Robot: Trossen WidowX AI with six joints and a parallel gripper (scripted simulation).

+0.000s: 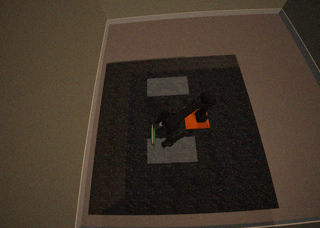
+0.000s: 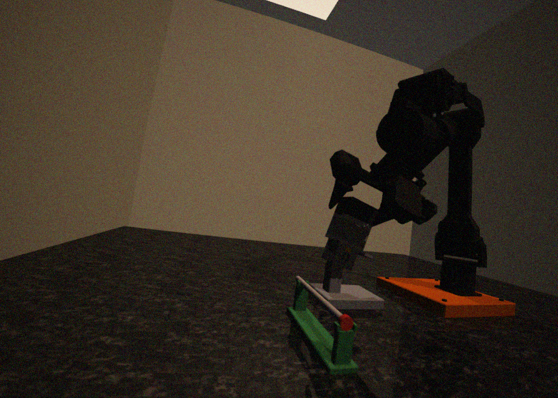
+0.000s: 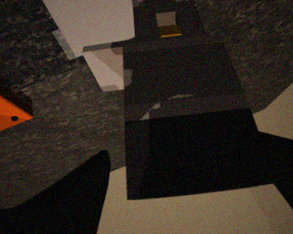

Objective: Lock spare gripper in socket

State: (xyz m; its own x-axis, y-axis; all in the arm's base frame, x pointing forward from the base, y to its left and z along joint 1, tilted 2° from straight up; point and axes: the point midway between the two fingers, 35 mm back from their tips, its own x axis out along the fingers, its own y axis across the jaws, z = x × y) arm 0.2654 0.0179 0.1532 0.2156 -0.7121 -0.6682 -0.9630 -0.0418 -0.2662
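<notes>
The spare gripper is 1 cm ahead of my gripper tip, 2 cm to the left of it and 2 cm below it. The rest, counted from my gripper tip: green rack (11 cm ahead, 14 cm to the left, 13 cm below); then grey socket (1 cm ahead, 2 cm to the left, 10 cm below).
</notes>
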